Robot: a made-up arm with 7 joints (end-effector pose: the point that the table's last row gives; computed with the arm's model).
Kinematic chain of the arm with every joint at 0, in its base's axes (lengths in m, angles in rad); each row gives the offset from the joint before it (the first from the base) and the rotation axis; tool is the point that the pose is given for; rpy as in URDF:
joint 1: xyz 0 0 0.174 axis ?
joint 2: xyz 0 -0.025 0.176 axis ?
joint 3: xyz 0 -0.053 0.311 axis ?
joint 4: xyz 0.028 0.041 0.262 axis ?
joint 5: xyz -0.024 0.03 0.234 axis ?
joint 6: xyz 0 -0.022 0.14 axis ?
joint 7: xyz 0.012 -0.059 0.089 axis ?
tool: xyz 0 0 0 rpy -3.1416 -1.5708 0
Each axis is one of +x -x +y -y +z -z.
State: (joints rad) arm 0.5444 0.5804 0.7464 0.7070 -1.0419 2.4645 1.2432
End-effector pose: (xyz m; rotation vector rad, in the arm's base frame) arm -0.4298 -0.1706 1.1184 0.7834 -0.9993 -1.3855
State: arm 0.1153 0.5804 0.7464 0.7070 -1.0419 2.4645 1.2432
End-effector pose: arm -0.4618 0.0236 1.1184 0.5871 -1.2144 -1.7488
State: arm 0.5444 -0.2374 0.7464 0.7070 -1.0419 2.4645 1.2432
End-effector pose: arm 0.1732 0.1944 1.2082 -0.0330 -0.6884 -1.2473
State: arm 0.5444 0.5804 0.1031 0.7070 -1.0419 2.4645 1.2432
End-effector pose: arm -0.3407 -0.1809 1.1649 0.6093 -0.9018 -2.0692
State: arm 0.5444 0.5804 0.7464 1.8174 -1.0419 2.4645 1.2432
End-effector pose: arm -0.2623 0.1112 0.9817 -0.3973 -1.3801 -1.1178
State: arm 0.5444 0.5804 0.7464 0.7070 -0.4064 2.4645 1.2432
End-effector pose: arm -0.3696 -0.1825 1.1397 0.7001 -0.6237 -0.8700
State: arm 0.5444 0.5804 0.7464 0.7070 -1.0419 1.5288 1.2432
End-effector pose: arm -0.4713 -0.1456 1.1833 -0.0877 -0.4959 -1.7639
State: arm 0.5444 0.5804 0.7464 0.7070 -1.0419 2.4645 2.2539
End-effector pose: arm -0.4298 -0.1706 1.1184 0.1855 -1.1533 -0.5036
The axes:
joint 1: +z
joint 2: -y
joint 3: +z
joint 4: +y
joint 5: +z
joint 6: -y
joint 7: +x

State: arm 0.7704 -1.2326 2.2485 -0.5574 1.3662 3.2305 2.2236
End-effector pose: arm 0.6904 0.4345 0.6219 -2.0777 -1.5459 -0.0532
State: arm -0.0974 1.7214 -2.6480 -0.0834 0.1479 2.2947 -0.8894
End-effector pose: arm -0.8862 0.0663 0.2809 -0.2456 -1.0738 -0.6760
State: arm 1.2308 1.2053 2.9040 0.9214 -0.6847 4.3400 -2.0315
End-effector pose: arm -0.3029 -0.7702 0.3830 -0.5721 0.6377 -0.2261
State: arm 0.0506 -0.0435 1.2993 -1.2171 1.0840 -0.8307 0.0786
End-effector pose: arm -0.1322 -0.3887 1.1547 -0.2569 -1.7288 -1.5621
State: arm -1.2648 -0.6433 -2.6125 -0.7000 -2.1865 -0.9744 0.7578
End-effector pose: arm 0.2705 -0.6896 0.7980 -1.8495 0.7926 0.5624
